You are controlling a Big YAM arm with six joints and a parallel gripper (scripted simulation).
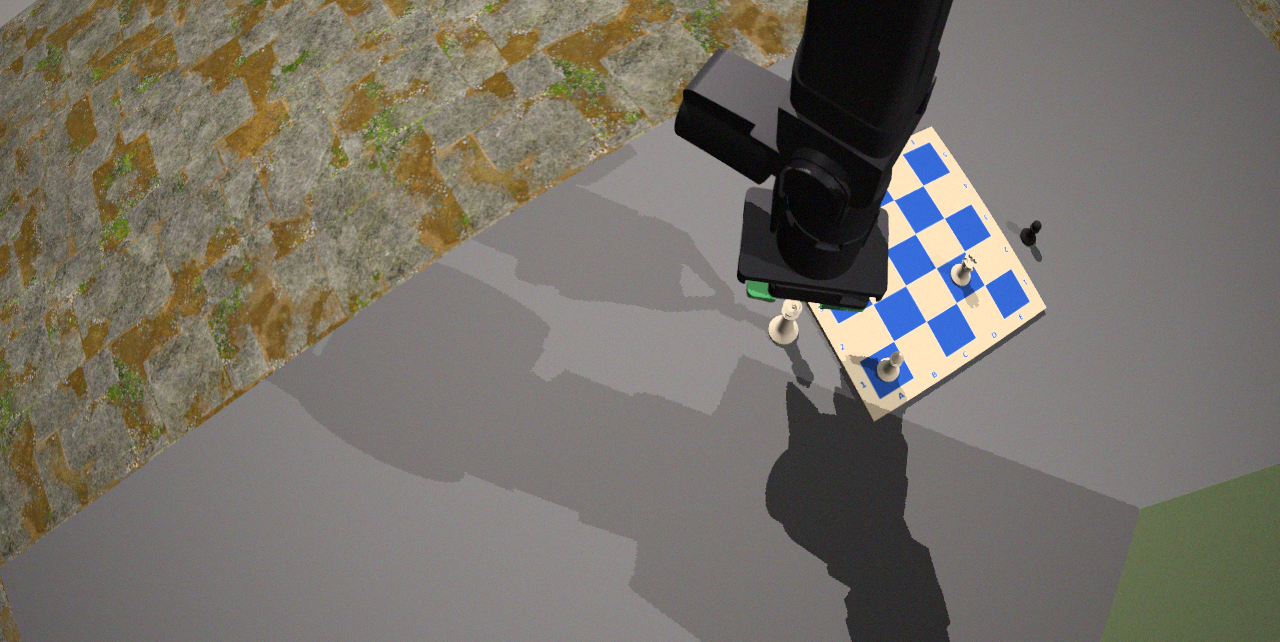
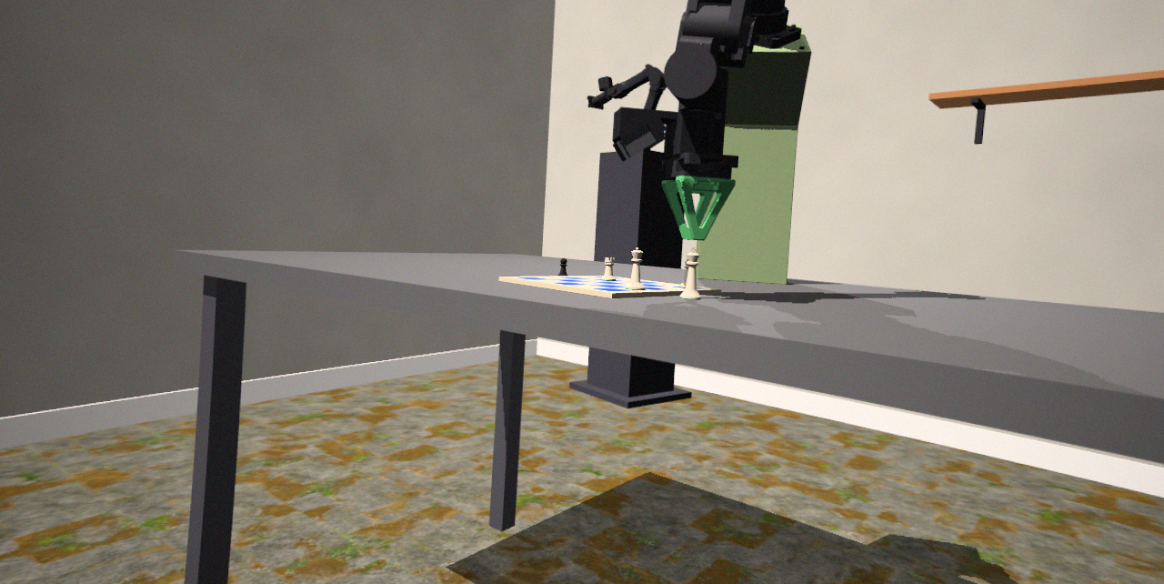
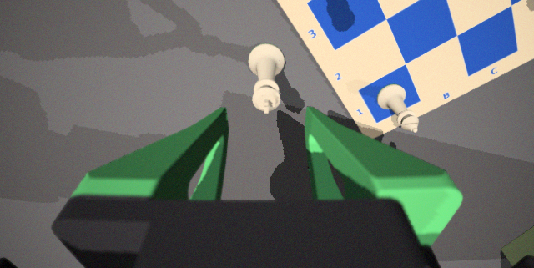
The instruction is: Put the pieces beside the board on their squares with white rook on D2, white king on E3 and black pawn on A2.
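Right now my hand is 50 mm above the white king. The rest, counted from my hand: board (140 mm to the right, 80 mm below, 10 mm ahead); then white pawn (70 mm to the right, 70 mm behind, 50 mm below); then black pawn (280 mm to the right, 70 mm below, 20 mm behind).
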